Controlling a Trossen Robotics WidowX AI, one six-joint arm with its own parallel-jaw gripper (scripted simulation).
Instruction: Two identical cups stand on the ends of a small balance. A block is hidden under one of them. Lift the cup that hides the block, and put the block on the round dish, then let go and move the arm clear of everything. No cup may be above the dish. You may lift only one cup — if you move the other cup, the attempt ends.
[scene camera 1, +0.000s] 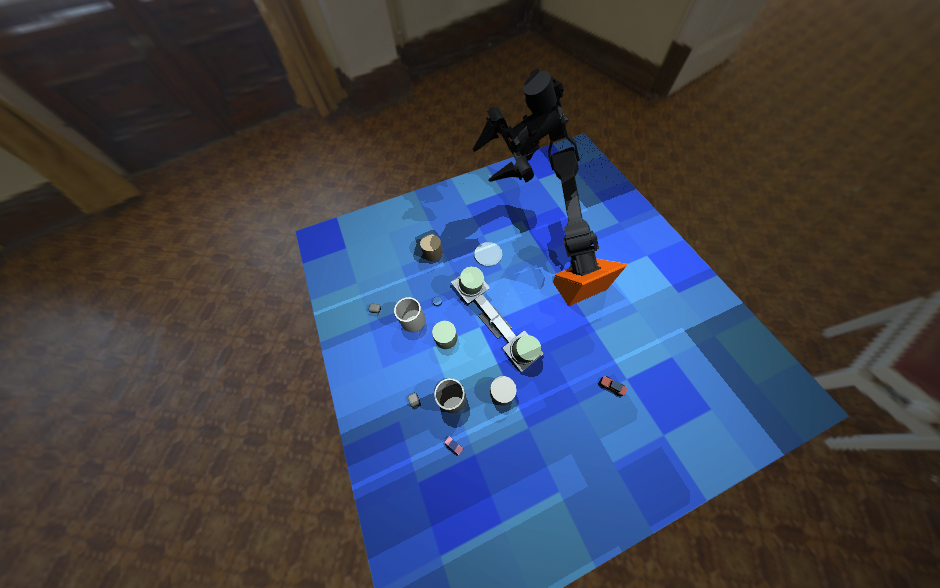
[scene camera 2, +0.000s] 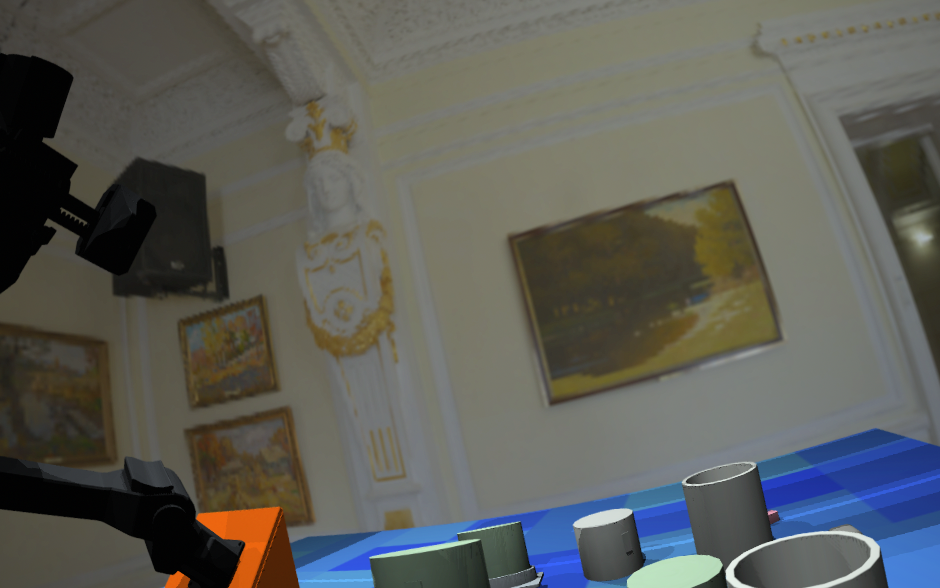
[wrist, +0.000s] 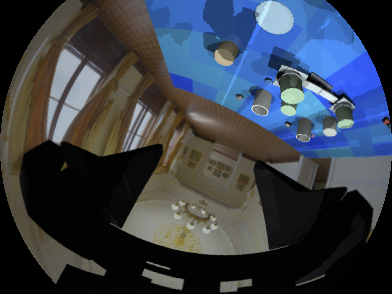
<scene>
The gripper (scene camera 2: 70, 183) is open, holding nothing. Further things: a balance (scene camera 1: 494, 317).
The balance also shows in the wrist view (wrist: 283, 70). The gripper is seen too in scene camera 1 (scene camera 1: 481, 165) and in the wrist view (wrist: 210, 157).
</scene>
